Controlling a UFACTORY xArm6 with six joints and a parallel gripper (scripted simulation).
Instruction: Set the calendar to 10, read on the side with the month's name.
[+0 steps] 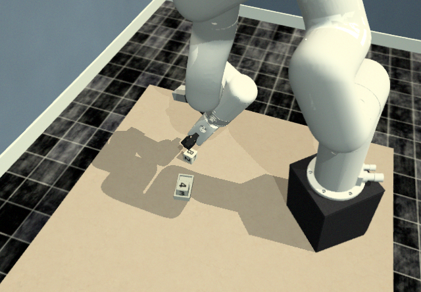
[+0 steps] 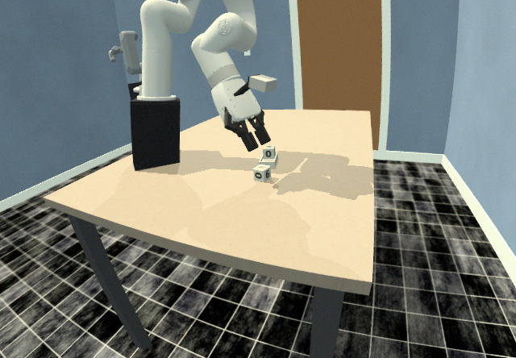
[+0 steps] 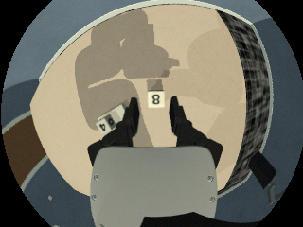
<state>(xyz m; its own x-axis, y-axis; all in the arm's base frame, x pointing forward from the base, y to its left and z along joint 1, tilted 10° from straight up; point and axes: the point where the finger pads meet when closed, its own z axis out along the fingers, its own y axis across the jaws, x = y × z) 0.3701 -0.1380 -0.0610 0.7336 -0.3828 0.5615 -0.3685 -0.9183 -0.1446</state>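
The white cube lies 10 mm ahead of my hand and 90 mm below it. The rest, counted from my hand: tray 110 mm to the left, 90 mm below.
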